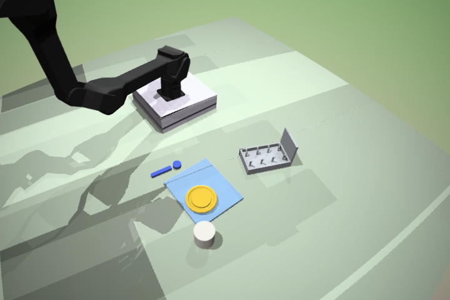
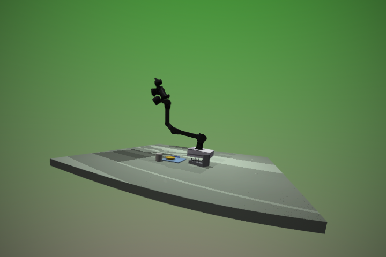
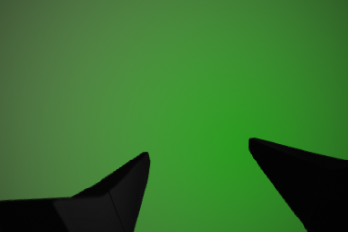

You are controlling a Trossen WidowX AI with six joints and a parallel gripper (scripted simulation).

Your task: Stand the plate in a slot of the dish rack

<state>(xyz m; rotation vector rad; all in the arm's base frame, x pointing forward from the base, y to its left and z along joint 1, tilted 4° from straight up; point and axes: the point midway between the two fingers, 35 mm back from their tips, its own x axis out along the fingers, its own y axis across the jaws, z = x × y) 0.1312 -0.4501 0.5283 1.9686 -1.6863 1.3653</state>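
Now: the yellow plate 630 mm below my gripper tip, 320 mm to the left of it and 210 mm ahead of it. The rest, counted from my gripper tip: grey dish rack (620 mm below, 530 mm to the left, 200 mm ahead); then blue spoon (640 mm below, 310 mm to the left, 80 mm ahead); then white cup (620 mm below, 290 mm ahead, 270 mm to the left).
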